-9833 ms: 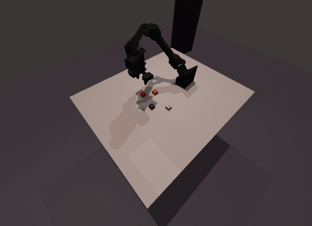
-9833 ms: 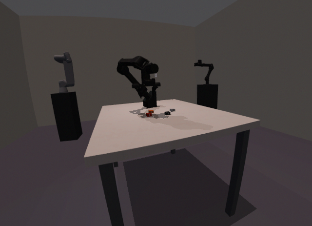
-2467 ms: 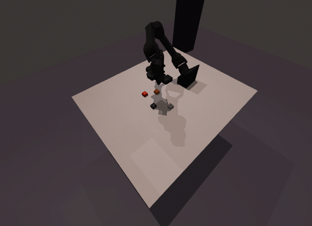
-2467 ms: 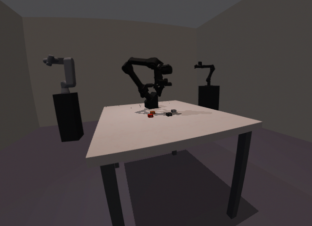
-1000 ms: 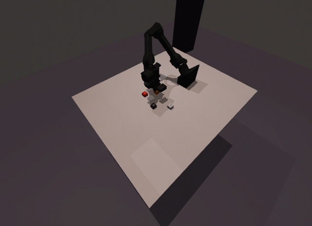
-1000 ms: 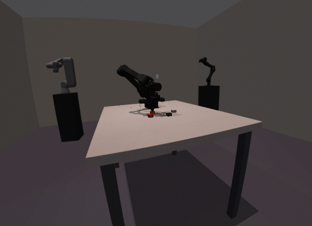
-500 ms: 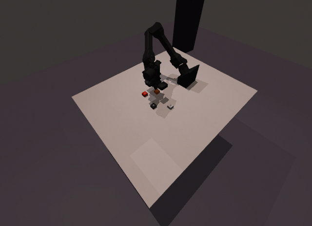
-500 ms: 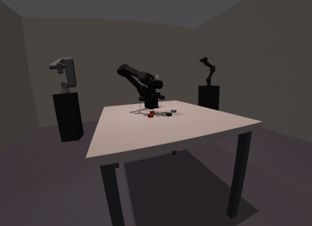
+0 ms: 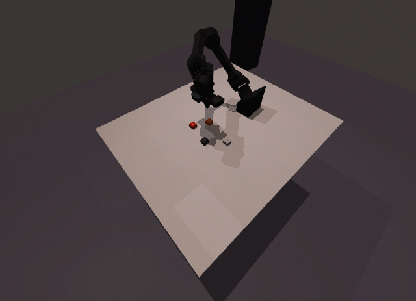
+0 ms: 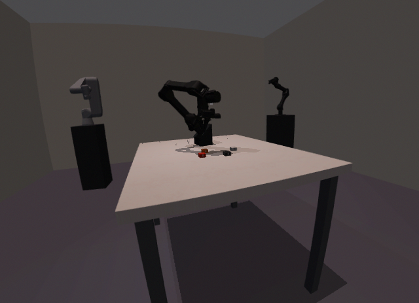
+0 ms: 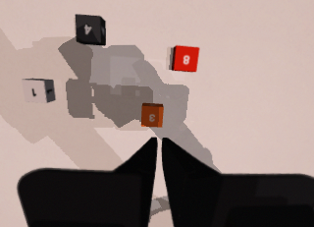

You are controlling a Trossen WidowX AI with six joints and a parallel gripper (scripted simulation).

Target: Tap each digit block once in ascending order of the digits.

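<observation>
The black block lies 110 mm below my gripper tip, 100 mm to the left of it and 90 mm ahead of it. The rest, counted from my gripper tip: grey block 170 mm to the left, 110 mm below; red block 110 mm below, 80 mm ahead, 30 mm to the right; orange block 110 mm below, 10 mm behind.
</observation>
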